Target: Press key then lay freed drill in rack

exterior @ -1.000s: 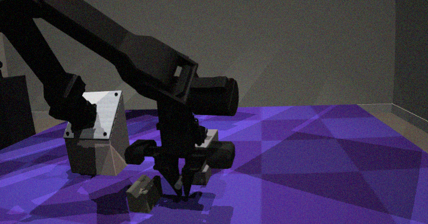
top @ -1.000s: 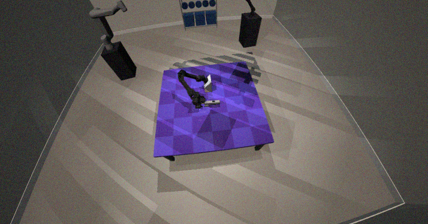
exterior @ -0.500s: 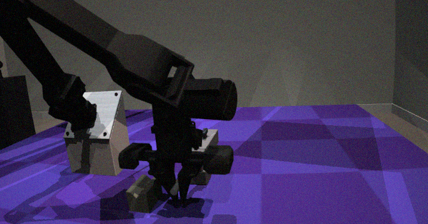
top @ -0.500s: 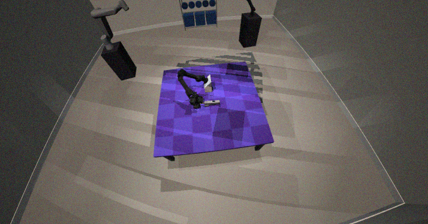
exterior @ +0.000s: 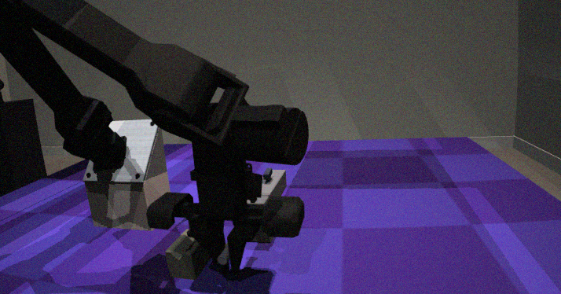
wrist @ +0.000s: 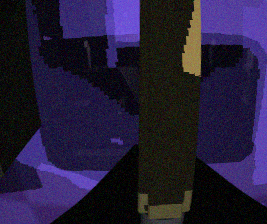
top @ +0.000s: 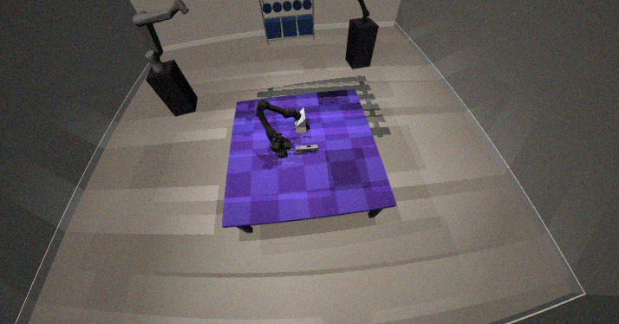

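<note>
Right now my gripper tip is 7 cm past the rack and 5 cm to the right of it. The rest, counted from my gripper tip: black key 23 cm to the left, 4 cm ahead, 3 cm above.
</note>
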